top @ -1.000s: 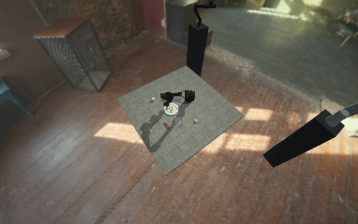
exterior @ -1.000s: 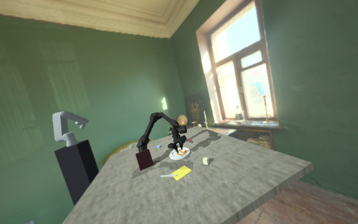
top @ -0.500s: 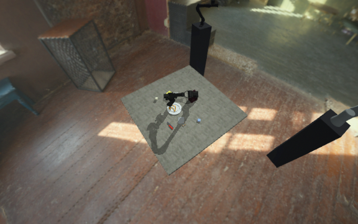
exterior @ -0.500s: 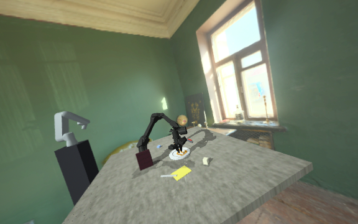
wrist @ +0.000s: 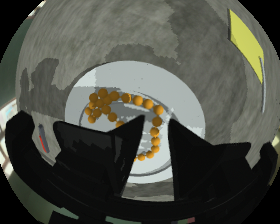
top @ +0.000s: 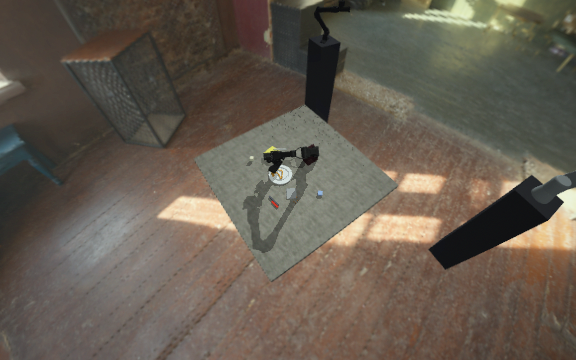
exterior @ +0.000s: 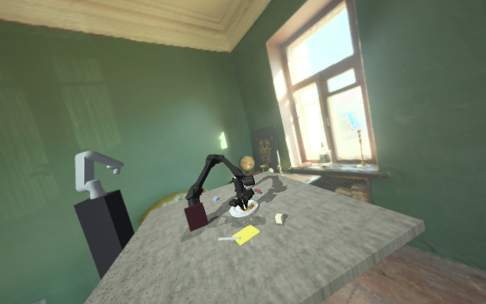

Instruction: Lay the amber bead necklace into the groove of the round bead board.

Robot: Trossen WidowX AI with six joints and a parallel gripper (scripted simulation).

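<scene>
My gripper tip is 5 cm to the right of the board and 1 cm above it. The rest, counted from my gripper tip: white stick: 20 cm to the right, 14 cm behind, 1 cm below; then small white cube: 21 cm to the right, 14 cm ahead; then yellow card: 21 cm to the right, 5 cm behind, 1 cm below.
</scene>
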